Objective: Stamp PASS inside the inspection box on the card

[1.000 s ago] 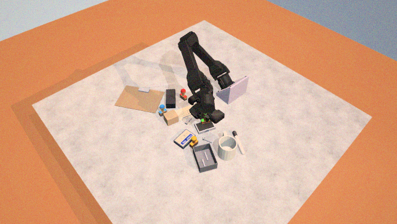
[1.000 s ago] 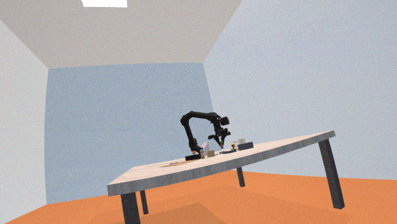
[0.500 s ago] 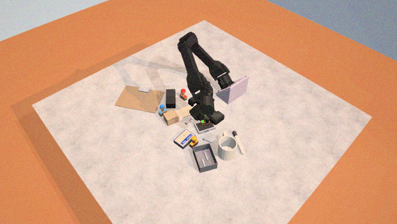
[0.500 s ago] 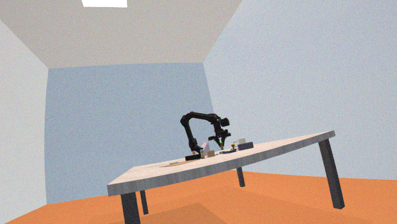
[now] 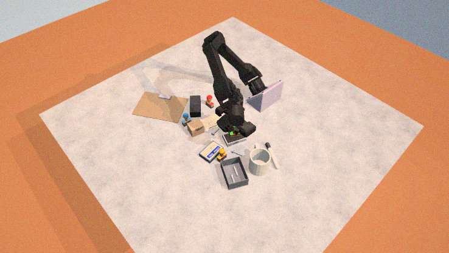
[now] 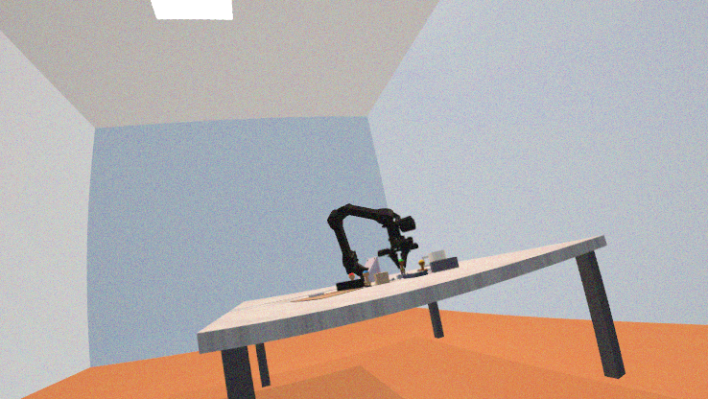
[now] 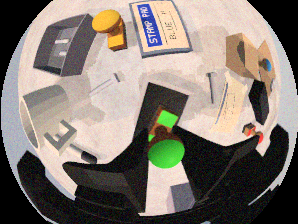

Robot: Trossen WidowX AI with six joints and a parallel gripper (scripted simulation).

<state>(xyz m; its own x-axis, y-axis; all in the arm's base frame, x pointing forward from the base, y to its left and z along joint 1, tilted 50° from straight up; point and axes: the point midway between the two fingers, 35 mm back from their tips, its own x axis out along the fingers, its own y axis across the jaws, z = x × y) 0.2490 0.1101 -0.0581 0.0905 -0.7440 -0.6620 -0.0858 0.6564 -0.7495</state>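
Right now my gripper tip is 4 cm above the ink pad. From my gripper tip the other things lie so: green-knobbed stamp: right at my gripper tip; then mug: 16 cm to the left, 1 cm below, 1 cm ahead; then yellow-knobbed stamp: 11 cm ahead, 5 cm to the left, 2 cm below.
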